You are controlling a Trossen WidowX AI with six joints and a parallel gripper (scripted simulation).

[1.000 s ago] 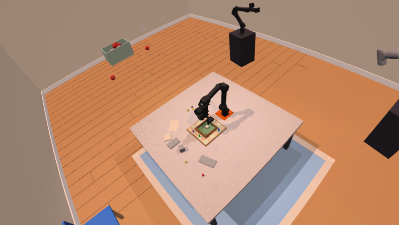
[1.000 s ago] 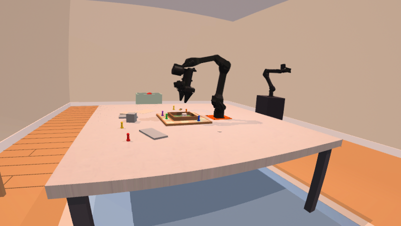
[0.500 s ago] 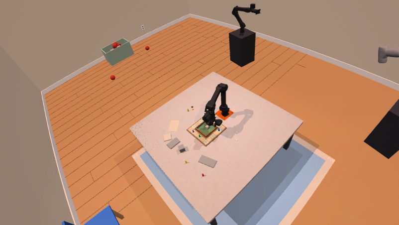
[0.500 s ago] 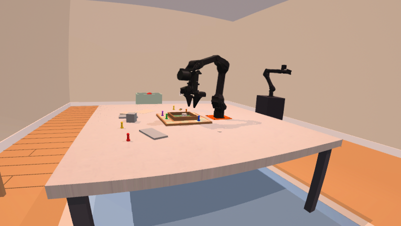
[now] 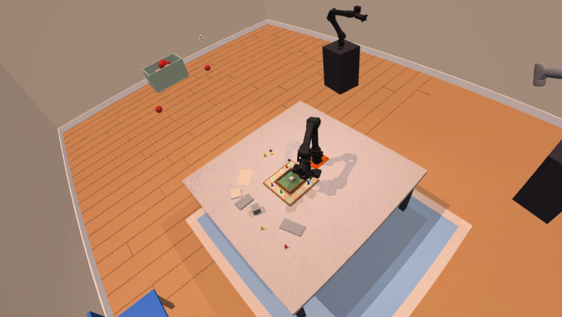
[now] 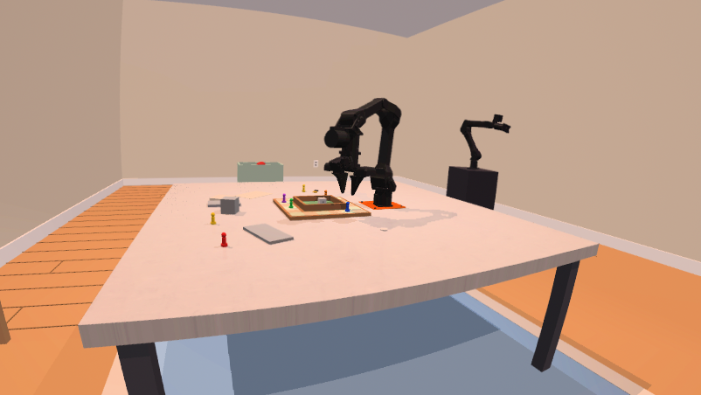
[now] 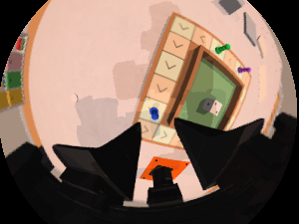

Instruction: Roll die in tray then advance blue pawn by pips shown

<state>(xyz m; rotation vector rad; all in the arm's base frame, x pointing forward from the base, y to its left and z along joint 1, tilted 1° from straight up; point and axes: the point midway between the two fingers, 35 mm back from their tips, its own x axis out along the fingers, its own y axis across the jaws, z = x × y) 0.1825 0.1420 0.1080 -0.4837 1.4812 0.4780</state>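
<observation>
Right now the blue pawn is 4 cm below my gripper tip. From my gripper tip the other things lie so: orange pawn (22 cm to the right, 4 cm below, 3 cm ahead); purple pawn (21 cm ahead, 15 cm to the right, 4 cm below); green pawn (19 cm ahead, 6 cm to the right, 4 cm below).
</observation>
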